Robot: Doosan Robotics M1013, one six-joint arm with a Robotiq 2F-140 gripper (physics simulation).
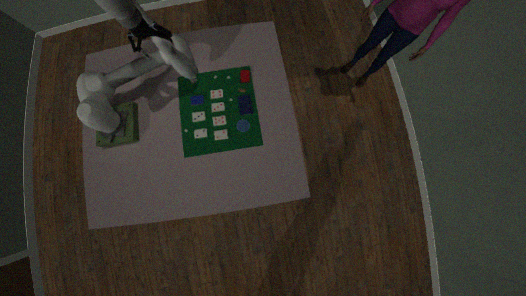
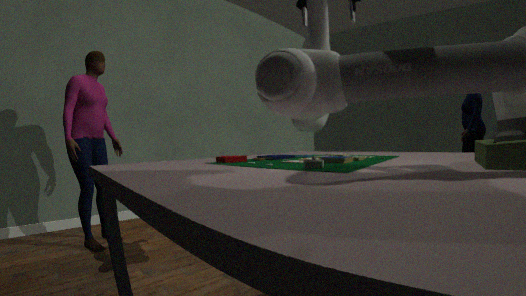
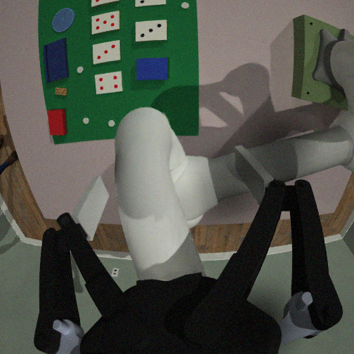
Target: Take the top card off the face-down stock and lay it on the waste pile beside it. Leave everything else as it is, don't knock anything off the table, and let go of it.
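Frame: origin at the arm's base, x ahead, y left, z up, level; centimetres.
Seen in the pictures: gripper, between the fingertips: (image 1: 160, 51) (image 2: 328, 23); arm's base, origin of its link: (image 1: 114, 124).
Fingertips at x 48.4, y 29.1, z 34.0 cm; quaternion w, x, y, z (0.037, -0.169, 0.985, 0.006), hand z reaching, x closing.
Note:
Offsets run from my fingertips to a thing's top centre. Level surfaces: height alone.
The face-down stock is a blue-backed block @[dx +8.4, dy -10.9, dz -39.3 cm] (image 1: 197, 100) (image 3: 152, 69) on the green mat @[dz -41.1 cm] (image 1: 220, 147) (image 2: 372, 161) (image 3: 182, 50). Beside it in the same row lies a face-up card with three black pips @[dx +10.2, dy -22.7, dz -39.9 cm] (image 1: 198, 116) (image 3: 151, 30), and beyond that a two-pip card @[dx +12.1, dy -34.5, dz -40.8 cm] (image 1: 200, 133). Which of these is the waste pile I cannot tell for certain. Red-pip cards @[dx +23.2, dy -15.8, dz -40.5 cm] (image 1: 218, 107) (image 3: 106, 52) lie in a parallel row. My gripper (image 1: 151, 41) (image 2: 329, 16) (image 3: 167, 172) is wide open and empty, high above the table and off to the side of the mat.
My arm's pale elbow (image 1: 182, 60) (image 2: 300, 75) (image 3: 150, 165) hangs over the mat's corner. A small grey block @[dx +4.3, dy +5.0, dz -38.3 cm] (image 2: 314, 164) stands below it. The mat also bears a red box @[dx +41.5, dy +7.8, dz -39.1 cm] (image 1: 245, 76) (image 3: 57, 122), dark blue case @[dx +42.2, dy -14.2, dz -39.9 cm] (image 1: 245, 105) (image 3: 56, 60), and blue disc @[dx +41.0, dy -28.9, dz -40.7 cm] (image 1: 243, 125) (image 3: 63, 20).

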